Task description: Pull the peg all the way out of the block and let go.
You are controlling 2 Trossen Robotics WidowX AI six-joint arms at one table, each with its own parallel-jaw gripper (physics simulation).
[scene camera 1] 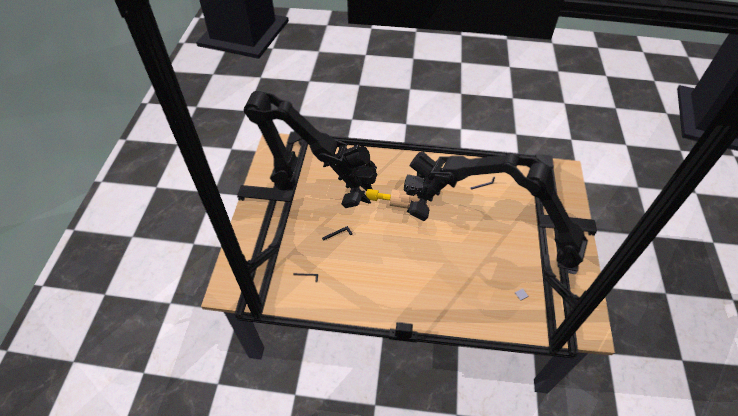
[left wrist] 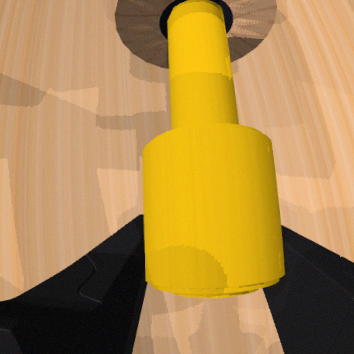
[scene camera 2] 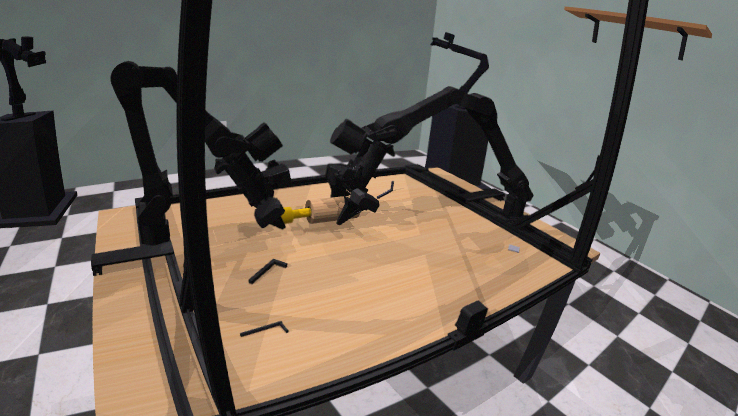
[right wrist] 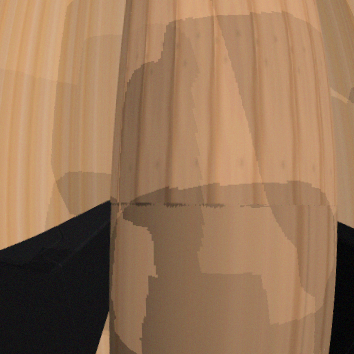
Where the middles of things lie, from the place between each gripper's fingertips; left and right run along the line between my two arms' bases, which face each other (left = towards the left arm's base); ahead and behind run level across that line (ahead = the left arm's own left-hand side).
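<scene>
Counting from my left hand, the round wooden block (scene camera 2: 326, 209) is 130 mm to the right, 10 mm ahead and 20 mm above. That same left hand is 10 mm short of the yellow peg (left wrist: 211, 219), and it is 40 mm to the left of the peg and 20 mm below it.
From my right hand, I find the round wooden block 3 cm above. As for the yellow peg, my right gripper is 9 cm to the right of it, 1 cm past it and 3 cm below it.
</scene>
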